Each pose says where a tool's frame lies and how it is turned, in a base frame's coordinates. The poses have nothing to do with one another.
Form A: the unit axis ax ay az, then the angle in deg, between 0 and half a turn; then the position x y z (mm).
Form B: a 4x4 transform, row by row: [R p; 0 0 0 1], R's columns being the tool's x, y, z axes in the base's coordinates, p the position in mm. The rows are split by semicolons. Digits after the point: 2 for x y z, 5 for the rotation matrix.
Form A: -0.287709 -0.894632 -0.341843 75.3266 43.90 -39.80 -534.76
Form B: 0.31512 0.52289 -0.79202 43.90; -0.13850 0.85094 0.50668 -39.80; 0.93889 -0.04997 0.34056 -534.76; 0 0 0 1
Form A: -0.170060 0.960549 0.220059 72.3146 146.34 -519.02 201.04
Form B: 0.32392 -0.32339 0.88910 146.34; 0.09593 0.94615 0.30919 -519.02; -0.94121 -0.01486 0.33750 201.04; 0 0 0 1
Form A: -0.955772 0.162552 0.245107 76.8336 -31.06 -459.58 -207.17
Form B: 0.93320 -0.35864 -0.02263 -31.06; 0.11869 0.24818 0.96141 -459.58; -0.33918 -0.89988 0.27417 -207.17; 0 0 0 1
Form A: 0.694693 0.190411 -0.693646 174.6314 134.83 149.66 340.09
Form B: -0.03253 0.32887 -0.94381 134.83; 0.19907 -0.92326 -0.32857 149.66; -0.97944 -0.19858 -0.03543 340.09; 0 0 0 1
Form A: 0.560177 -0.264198 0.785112 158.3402 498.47 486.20 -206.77
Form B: -0.32395 -0.57533 0.75104 498.47; 0.00424 -0.79472 -0.60696 486.20; 0.94606 -0.19345 0.25989 -206.77; 0 0 0 1
